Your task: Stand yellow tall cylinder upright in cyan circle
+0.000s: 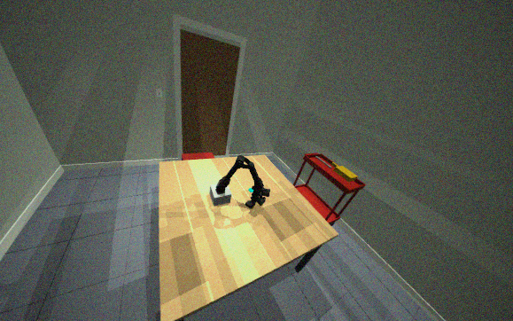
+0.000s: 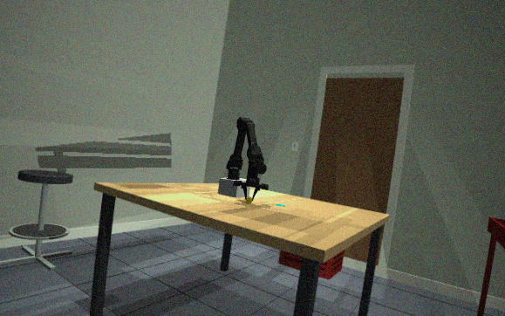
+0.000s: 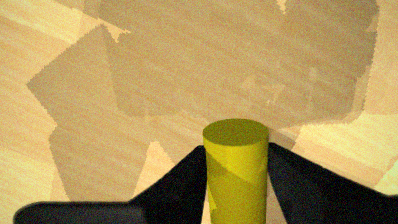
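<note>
The cyan circle is 100 mm ahead of my gripper tip, 190 mm to the left of it and 20 mm below it. The rest, counted from my gripper tip: yellow tall cylinder: 10 mm behind, 20 mm to the left.
</note>
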